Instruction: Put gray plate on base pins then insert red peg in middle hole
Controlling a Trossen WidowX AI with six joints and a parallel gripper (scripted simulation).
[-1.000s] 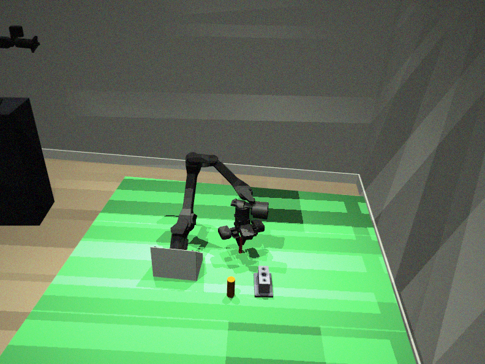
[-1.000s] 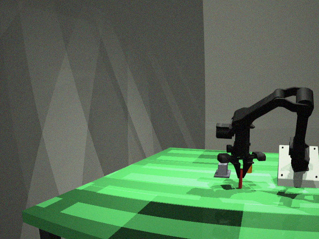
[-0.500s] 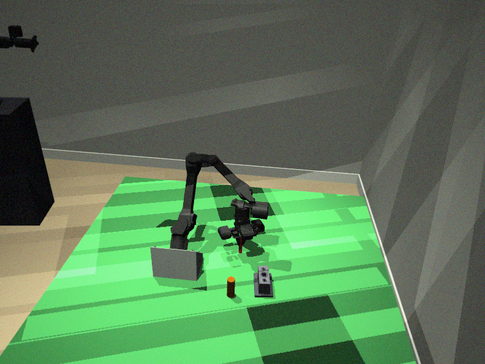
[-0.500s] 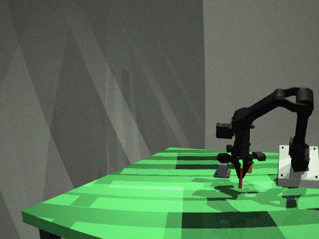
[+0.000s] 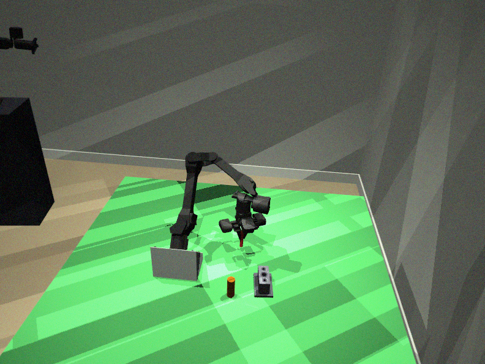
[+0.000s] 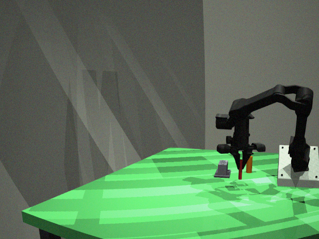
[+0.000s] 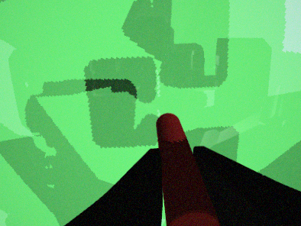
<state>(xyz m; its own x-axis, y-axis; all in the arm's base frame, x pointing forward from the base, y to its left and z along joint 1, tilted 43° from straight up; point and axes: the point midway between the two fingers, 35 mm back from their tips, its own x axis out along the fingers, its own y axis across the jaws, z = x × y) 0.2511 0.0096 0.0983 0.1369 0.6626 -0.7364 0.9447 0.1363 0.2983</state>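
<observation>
Right now the gray plate is 19 cm to the right of my gripper tip, 8 cm ahead of it and 3 cm below it. Round my gripper tip: gray base (19 cm to the right, 8 cm ahead, 7 cm below); orange cylinder (23 cm to the right, 5 cm behind, 4 cm below); red peg (right at my gripper tip).
</observation>
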